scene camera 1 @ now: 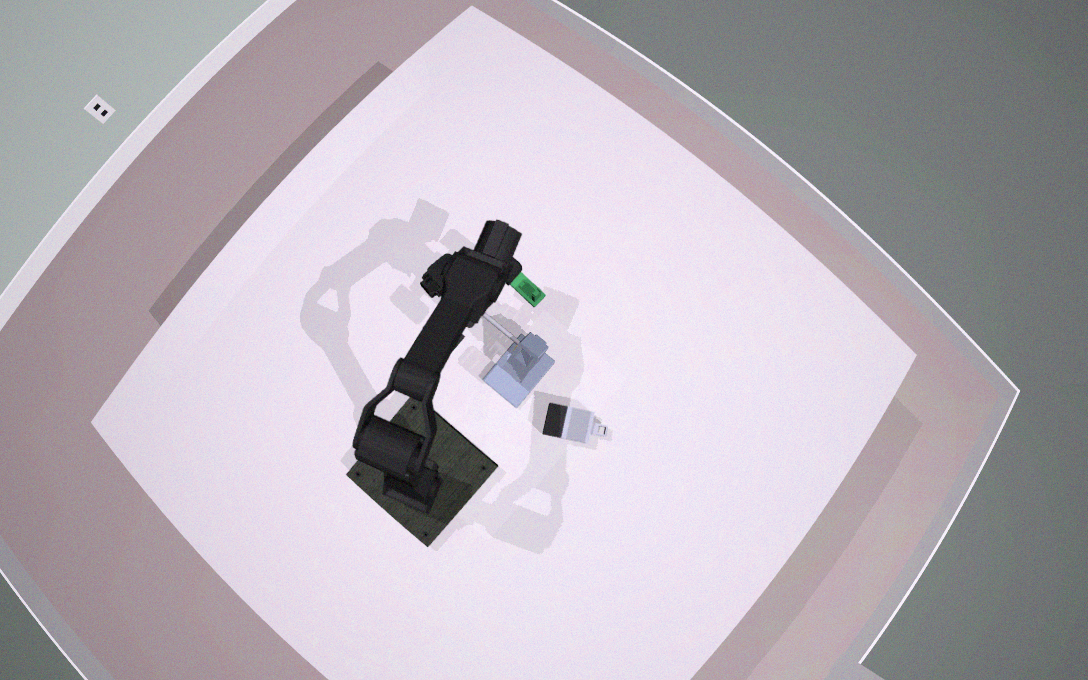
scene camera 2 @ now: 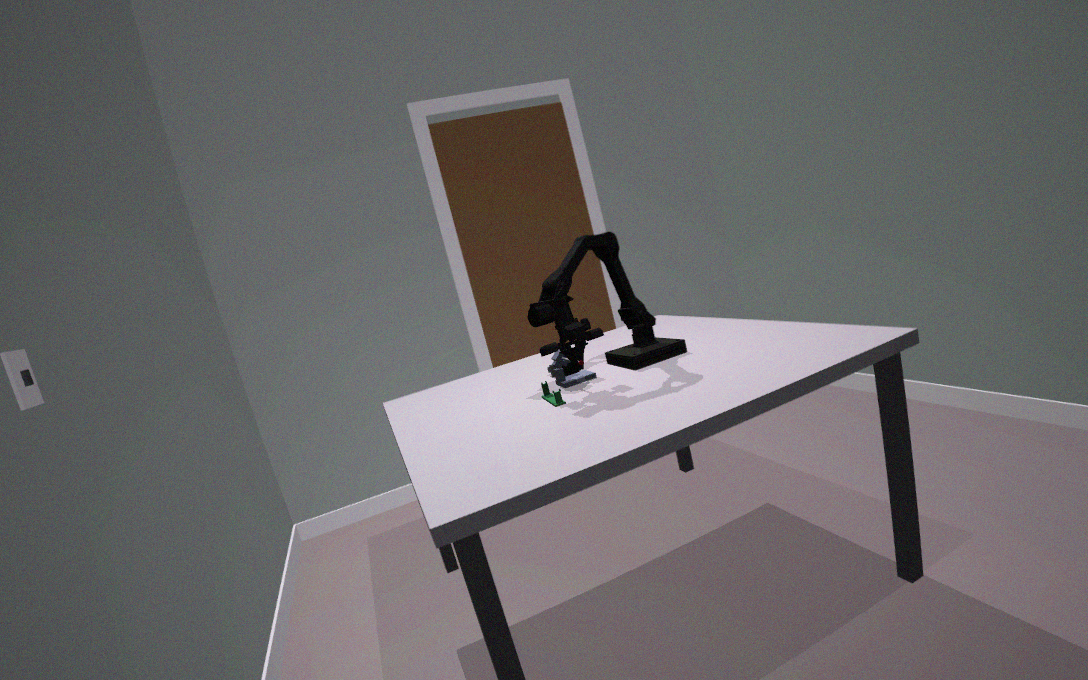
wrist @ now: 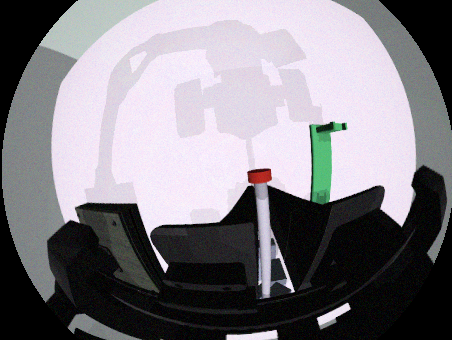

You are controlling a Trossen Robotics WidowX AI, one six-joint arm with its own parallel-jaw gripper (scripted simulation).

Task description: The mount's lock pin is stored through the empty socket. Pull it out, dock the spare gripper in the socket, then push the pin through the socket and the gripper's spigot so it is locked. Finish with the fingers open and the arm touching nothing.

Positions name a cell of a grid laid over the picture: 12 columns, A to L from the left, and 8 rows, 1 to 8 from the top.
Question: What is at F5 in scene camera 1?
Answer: A mount.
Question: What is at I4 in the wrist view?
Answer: A green cradle.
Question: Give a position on a mount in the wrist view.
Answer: H7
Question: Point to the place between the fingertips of my gripper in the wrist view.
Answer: G5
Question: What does my gripper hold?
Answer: A lock pin.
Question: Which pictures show my gripper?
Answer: Scene camera 1, scene camera 2 and the wrist view: all of them.
